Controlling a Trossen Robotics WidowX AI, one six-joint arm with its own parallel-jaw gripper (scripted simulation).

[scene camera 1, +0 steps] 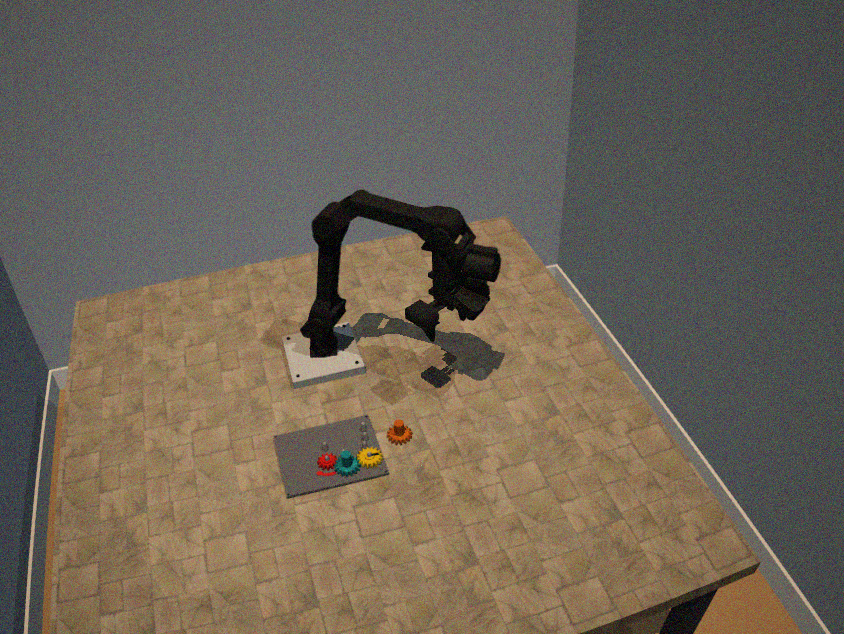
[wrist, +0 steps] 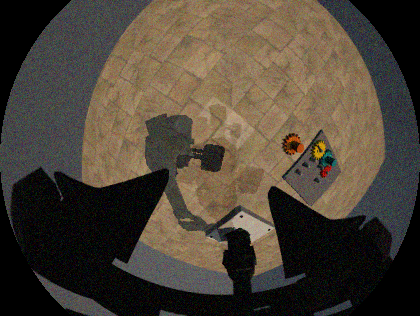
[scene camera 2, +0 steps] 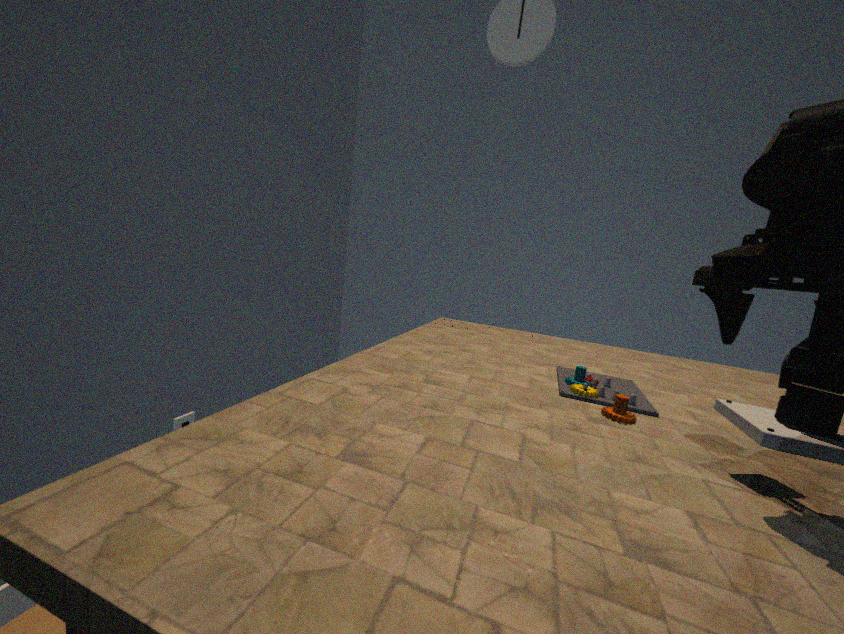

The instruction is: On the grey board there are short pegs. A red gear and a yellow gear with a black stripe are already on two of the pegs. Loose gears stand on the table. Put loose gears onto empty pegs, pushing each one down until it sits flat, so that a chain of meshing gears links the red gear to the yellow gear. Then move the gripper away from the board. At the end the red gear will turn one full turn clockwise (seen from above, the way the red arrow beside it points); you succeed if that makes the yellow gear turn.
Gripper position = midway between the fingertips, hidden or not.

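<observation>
There's nothing in my gripper [scene camera 2: 764,353], and it's open. You'd also find the gripper in scene camera 1 [scene camera 1: 447,330], and the wrist view has it too [wrist: 221,184].
</observation>
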